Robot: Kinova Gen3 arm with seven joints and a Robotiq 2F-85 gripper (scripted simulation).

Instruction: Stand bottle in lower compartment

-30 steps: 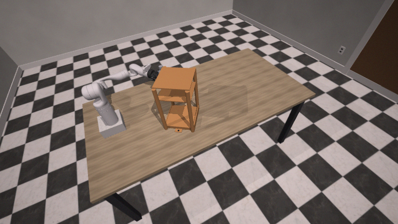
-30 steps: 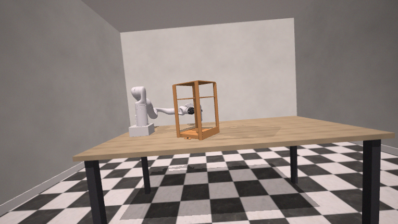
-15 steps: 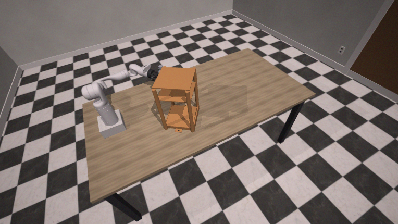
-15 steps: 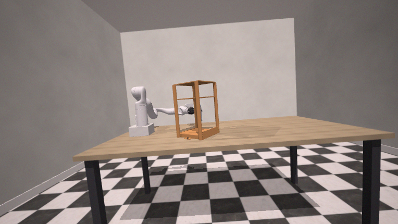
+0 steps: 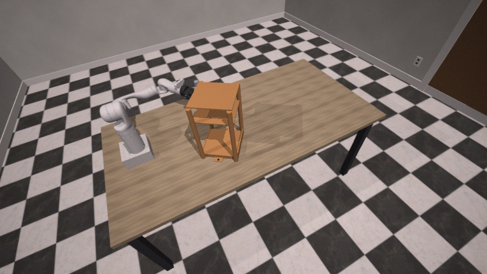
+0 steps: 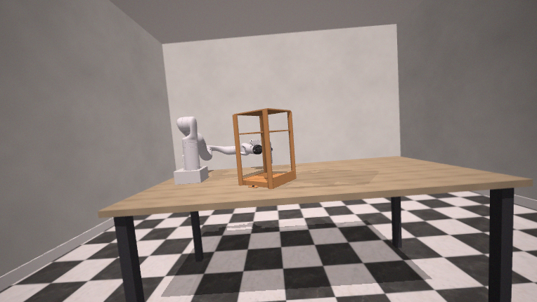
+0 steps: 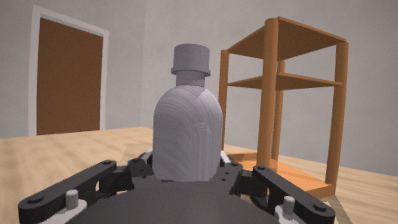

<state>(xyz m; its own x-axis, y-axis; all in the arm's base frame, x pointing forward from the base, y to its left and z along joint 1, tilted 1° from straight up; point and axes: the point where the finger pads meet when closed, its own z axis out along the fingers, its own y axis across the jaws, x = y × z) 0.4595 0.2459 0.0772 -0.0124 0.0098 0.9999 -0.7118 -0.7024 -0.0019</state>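
Now: hand 30 mm short of the orange shelving unit, 360 mm to the left of it and 40 mm below it.
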